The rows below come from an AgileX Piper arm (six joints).
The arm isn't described. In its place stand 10 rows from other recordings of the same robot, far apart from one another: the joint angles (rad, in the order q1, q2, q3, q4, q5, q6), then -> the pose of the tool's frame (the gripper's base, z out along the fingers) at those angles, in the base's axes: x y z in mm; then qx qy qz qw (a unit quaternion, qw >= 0).
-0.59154 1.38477 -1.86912 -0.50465 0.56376 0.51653 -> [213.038 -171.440 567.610 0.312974 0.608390 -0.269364 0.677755]
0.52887 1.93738 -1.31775 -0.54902 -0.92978 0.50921 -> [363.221 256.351 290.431 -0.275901 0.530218 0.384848 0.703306]
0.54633 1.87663 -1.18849 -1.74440 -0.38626 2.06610 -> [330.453 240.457 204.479 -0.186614 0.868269 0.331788 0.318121]
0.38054 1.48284 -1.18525 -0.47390 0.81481 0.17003 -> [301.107 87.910 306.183 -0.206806 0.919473 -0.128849 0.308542]
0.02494 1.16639 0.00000 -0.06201 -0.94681 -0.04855 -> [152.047 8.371 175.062 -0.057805 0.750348 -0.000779 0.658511]
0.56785 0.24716 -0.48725 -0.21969 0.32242 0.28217 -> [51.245 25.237 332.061 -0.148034 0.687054 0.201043 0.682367]
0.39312 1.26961 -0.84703 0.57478 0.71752 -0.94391 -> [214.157 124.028 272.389 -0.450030 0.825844 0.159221 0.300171]
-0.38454 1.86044 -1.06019 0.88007 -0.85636 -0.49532 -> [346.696 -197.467 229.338 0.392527 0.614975 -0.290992 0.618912]
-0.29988 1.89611 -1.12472 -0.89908 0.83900 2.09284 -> [324.027 -155.660 165.717 0.734650 0.592329 -0.189366 0.271249]
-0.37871 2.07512 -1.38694 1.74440 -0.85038 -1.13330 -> [376.809 -222.437 184.241 0.565216 0.648519 -0.315111 0.400822]
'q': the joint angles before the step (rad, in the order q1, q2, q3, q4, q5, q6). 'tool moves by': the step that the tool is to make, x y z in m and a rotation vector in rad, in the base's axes. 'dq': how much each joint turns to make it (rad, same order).
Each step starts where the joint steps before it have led.
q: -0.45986 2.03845 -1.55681 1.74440 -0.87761 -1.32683
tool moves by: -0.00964 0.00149 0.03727 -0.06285 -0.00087 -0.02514
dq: 0.00001 -0.06032 -0.03268 0.00000 -0.05321 -0.07118
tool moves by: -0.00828 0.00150 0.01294 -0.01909 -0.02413 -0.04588
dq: -0.00001 -0.02832 0.00000 0.00000 -0.04480 0.01185
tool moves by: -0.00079 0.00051 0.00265 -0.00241 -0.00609 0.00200
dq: 0.00000 -0.00618 0.00000 0.00000 0.00210 -0.00002
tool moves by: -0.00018 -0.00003 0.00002 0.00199 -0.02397 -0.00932
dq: -0.00001 0.00003 -0.00003 0.00000 -0.00206 0.02571
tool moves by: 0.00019 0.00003 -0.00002 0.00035 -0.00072 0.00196
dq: 0.00001 -0.00001 -0.00001 0.00002 0.00210 0.00014
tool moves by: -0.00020 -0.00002 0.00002 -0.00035 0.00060 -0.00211
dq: 0.00001 -0.00001 0.00004 -0.00002 -0.00223 0.00004
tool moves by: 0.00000 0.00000 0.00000 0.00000 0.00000 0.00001
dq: 0.00000 0.00000 0.00000 0.00000 0.00001 0.00000
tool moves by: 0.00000 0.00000 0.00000 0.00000 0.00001 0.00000
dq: 0.00000 0.00000 0.00000 0.00000 0.00000 -0.00001
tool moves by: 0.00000 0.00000 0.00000 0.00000 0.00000 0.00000
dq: 0.00000 0.00000 0.00000 0.00000 0.00000 0.00000
